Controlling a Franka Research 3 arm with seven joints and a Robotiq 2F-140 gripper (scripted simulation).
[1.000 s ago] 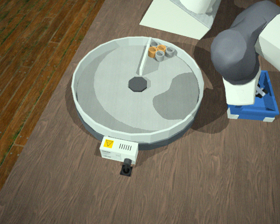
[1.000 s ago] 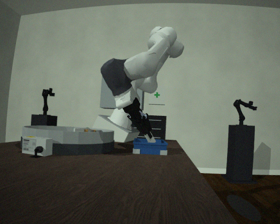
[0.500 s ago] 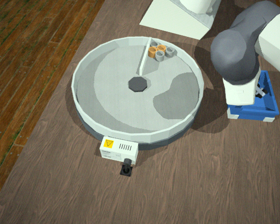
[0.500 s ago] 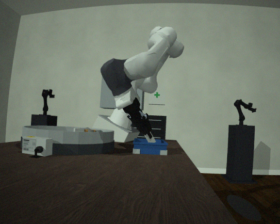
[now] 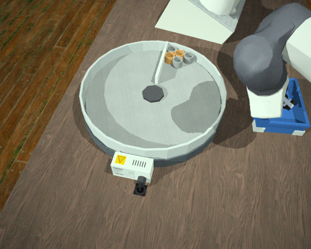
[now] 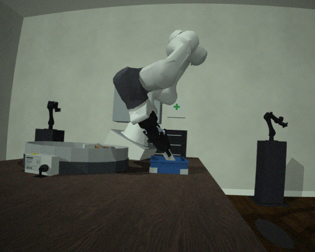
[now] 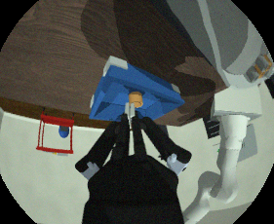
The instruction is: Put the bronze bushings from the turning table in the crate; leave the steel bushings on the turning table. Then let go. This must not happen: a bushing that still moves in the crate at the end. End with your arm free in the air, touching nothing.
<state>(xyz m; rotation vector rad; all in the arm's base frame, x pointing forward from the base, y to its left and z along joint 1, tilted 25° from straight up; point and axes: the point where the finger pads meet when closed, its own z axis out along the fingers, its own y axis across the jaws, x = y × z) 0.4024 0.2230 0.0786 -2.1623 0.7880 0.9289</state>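
The blue crate lies 40 mm below my hand and 20 mm behind it. The rest, counted from my hand: round turning table: 380 mm to the right, 40 mm ahead, 10 mm below.
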